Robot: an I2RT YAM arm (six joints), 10 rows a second.
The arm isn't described. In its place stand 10 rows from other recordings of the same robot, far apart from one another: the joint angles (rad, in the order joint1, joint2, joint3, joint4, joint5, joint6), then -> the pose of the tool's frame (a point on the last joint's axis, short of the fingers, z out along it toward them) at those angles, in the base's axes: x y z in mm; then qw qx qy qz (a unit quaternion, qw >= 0).
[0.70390 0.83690 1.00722 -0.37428 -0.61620 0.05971] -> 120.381, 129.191, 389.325, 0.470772, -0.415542, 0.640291, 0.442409
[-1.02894 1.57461 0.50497 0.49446 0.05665 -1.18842] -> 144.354, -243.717, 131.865, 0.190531, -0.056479, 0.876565, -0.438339
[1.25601 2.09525 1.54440 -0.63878 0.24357 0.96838] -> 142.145, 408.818, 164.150, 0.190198, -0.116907, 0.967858, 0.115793
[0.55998 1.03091 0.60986 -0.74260 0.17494 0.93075] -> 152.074, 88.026, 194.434, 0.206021, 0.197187, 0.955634, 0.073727
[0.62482 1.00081 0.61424 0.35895 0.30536 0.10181] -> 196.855, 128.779, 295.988, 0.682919, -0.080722, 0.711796, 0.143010
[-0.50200 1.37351 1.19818 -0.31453 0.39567 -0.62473] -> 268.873, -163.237, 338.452, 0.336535, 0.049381, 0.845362, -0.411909
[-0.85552 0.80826 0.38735 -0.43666 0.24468 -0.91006] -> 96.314, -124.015, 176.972, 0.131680, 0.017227, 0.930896, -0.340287
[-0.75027 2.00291 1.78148 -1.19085 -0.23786 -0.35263] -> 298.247, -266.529, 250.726, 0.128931, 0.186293, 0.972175, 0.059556
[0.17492 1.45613 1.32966 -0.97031 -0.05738 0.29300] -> 285.620, 52.550, 306.923, 0.221840, 0.050609, 0.970349, 0.081535
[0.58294 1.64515 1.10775 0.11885 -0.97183 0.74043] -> 289.987, 226.431, 264.665, 0.139418, -0.195302, 0.759229, 0.604972
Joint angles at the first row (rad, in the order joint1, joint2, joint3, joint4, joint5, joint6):
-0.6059, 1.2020, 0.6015, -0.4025, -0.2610, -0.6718
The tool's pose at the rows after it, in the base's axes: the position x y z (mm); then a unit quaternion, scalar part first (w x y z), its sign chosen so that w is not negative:
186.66, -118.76, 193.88, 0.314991, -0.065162, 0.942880, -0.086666
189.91, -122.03, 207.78, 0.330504, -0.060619, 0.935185, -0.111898
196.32, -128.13, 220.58, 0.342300, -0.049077, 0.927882, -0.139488
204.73, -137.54, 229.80, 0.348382, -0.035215, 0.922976, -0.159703
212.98, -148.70, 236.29, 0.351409, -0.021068, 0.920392, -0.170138
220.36, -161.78, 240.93, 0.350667, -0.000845, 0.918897, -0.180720
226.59, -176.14, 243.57, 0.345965, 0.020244, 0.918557, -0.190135
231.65, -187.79, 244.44, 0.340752, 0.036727, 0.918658, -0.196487
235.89, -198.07, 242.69, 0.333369, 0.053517, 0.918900, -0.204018
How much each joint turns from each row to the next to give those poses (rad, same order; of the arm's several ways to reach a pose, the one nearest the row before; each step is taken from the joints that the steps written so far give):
0.0000, -0.0336, 0.0268, -0.0035, 0.0144, 0.0079
0.0000, -0.0165, 0.0328, 0.0092, 0.0241, 0.0079
-0.0004, 0.0085, 0.0417, 0.0221, 0.0368, 0.0161
-0.0078, 0.0354, 0.0480, 0.0230, 0.0289, 0.0136
-0.0151, 0.0464, 0.0502, 0.0141, 0.0126, 0.0117
-0.0205, 0.0505, 0.0499, 0.0121, 0.0178, 0.0168
-0.0245, 0.0532, 0.0490, 0.0067, 0.0180, 0.0139
-0.0181, 0.0448, 0.0394, 0.0037, 0.0150, 0.0112
-0.0144, 0.0413, 0.0285, 0.0091, 0.0220, 0.0126

